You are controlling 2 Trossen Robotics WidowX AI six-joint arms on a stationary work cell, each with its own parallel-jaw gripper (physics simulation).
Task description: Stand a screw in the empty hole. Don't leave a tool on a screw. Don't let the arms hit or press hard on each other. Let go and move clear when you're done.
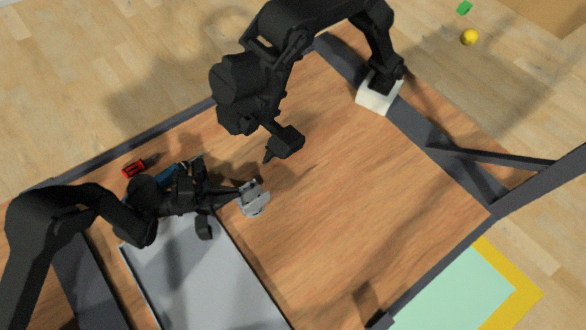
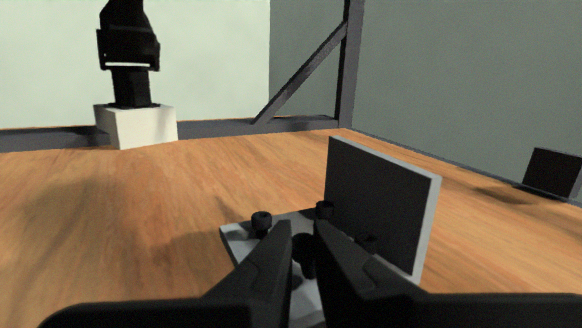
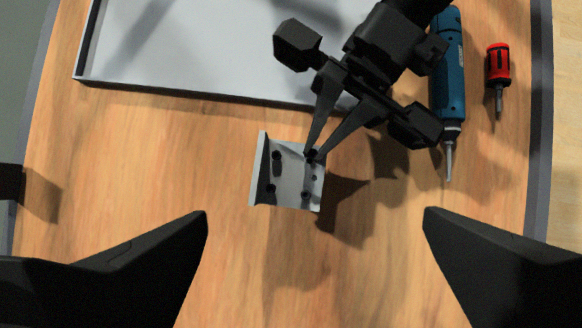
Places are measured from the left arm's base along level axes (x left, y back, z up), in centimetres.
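Where they show: left gripper, fingertip midpoint: (image 1: pixel 239 191) (image 2: pixel 302 230) (image 3: pixel 309 157); right gripper, fingertip midpoint: (image 1: pixel 248 148) (image 3: pixel 315 220); right arm's base, origin of the base link: (image 1: pixel 381 84) (image 2: pixel 134 105).
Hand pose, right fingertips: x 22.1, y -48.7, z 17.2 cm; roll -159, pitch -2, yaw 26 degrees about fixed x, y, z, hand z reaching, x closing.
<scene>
Things, the pixels of their top centre, and the offset from my right fingertips.
- fourth black screw, middle of its top: (image 2: pixel 307 235) (image 3: pixel 310 153) dy +4.5, dx -0.9, dz -16.6 cm
- blue power screwdriver, middle of its top: (image 3: pixel 456 85) (image 1: pixel 163 175) dy +20.6, dx +12.3, dz -21.5 cm
- red screwdriver, middle of its top: (image 3: pixel 505 75) (image 1: pixel 139 162) dy +26.0, dx +18.8, dz -22.6 cm
- grey tray, middle of its top: (image 3: pixel 230 15) (image 1: pixel 203 291) dy +18.0, dx -18.1, dz -24.0 cm
A grey bracket (image 1: pixel 253 201) (image 2: pixel 380 205) (image 3: pixel 259 170) stands on the table, its upright plate rising from a flat base. Three black screws stand in the base: one screw (image 2: pixel 261 221) (image 3: pixel 305 194) near a corner and two, a screw (image 2: pixel 325 209) (image 3: pixel 270 188) and a screw (image 2: pixel 366 241) (image 3: pixel 276 155), beside the upright plate. My left gripper (image 1: pixel 239 192) (image 2: pixel 302 230) (image 3: pixel 309 157) is shut on a fourth black screw (image 2: pixel 302 247), which hangs slightly tilted at the fourth corner. Whether its tip is in a hole is hidden. My right gripper (image 3: pixel 315 220) is open and empty, above and apart from the bracket.
A blue power screwdriver (image 1: pixel 167 175) (image 3: pixel 447 70) and a red screwdriver (image 1: pixel 133 169) (image 3: pixel 498 64) lie beside the left arm. A grey tray (image 1: pixel 215 280) (image 3: pixel 200 50) lies under the left gripper's side. The right arm's white base (image 1: pixel 372 97) (image 2: pixel 145 127) stands at the table edge.
</scene>
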